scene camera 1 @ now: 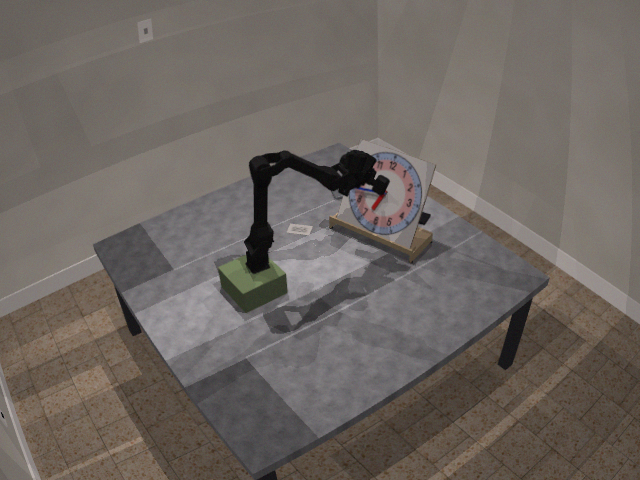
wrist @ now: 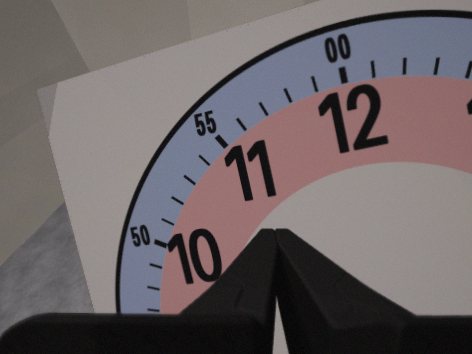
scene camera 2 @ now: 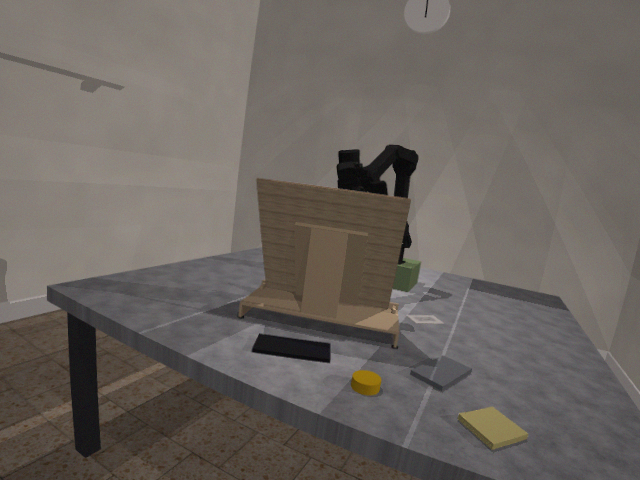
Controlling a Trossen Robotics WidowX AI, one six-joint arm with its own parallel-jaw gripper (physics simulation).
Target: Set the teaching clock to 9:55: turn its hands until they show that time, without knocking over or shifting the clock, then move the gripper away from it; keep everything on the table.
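Places are measured from the arm's base along level axes (x ahead, y left, z up), in centimetres.
Where they show: gripper, fingertip midpoint: [scene camera 1: 373,169] [wrist: 273,242]; arm's base at its link origin: [scene camera 1: 257,265].
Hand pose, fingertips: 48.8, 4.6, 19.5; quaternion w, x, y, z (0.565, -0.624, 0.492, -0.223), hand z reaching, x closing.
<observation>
Each offset is from my fingertips to the top centre of the thing, as dx, dy, dz. Level surfaces: height alone.
The teaching clock [scene camera 1: 400,196] [scene camera 2: 277,242] [wrist: 380,210] stands upright, leaning back on its wooden stand [scene camera 1: 373,235] [scene camera 2: 361,316]. In scene camera 1, its long blue hand {+0.1, +2.2, -8.6} [scene camera 1: 368,190] points left, near the 9, partly behind the gripper. The short red hand {+1.4, -2.2, -8.3} [scene camera 1: 378,200] points down-left, between 6 and 7, closer to 7. My gripper [scene camera 1: 381,184] [wrist: 273,242] is shut and empty, in front of the dial. In the wrist view its tips overlap the inner white area, right of the 10 and below the 11. The hands do not show in the wrist view; any contact cannot be told.
Behind the clock on the table {dz -28.2} [scene camera 1: 444,330] [scene camera 2: 170,310] lie a black slab {+19.9, +1.9, -27.4} [scene camera 2: 292,348], a yellow-orange disc {+22.2, +19.2, -26.3} [scene camera 2: 366,382], a grey slab {+7.1, +28.9, -27.2} [scene camera 2: 442,372] and a yellow pad {+20.0, +40.3, -27.1} [scene camera 2: 492,427]. A white card {-21.9, +16.7, -28.1} [scene camera 1: 299,228] [scene camera 2: 424,319] lies between the clock and the arm's green base [scene camera 1: 253,286] [scene camera 2: 406,274].
</observation>
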